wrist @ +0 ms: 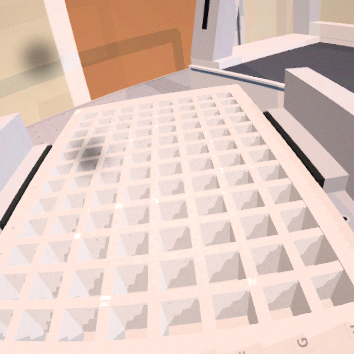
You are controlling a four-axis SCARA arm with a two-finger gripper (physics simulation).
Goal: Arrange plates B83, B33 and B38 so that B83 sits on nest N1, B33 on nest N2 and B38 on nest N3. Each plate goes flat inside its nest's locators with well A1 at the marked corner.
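Frame: origin at the arm's base, x ahead, y left, z up, level; metres.
Where they show: gripper, fingertip midpoint: [151,111].
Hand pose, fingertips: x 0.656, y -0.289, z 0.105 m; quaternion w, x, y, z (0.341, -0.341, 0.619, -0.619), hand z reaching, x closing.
Each offset is from my fingertips to the top centre of the thing. "pt": to the spot under its first point.
A white plate with a grid of square wells {pt dy +0.020, dx -0.039, dz -0.010 m} [172,210] fills most of the wrist view, with the letter G printed on its near rim at the bottom right. My gripper [151,111] is shut on this plate, with a black-lined finger along its left edge and another along its right edge. The plate's number does not show, and I cannot tell which of the three plates it is. The marked A1 corner cannot be made out. No nest can be identified in this view.
A pale machine with a dark flat top {pt dy -0.244, dx +0.090, dz -0.043 m} [300,62] stands at the upper right, beyond the right finger. A grey upright housing [215,35] with a black slot stands beside it. An orange door panel [130,40] and a cream wall [30,30] are in the background.
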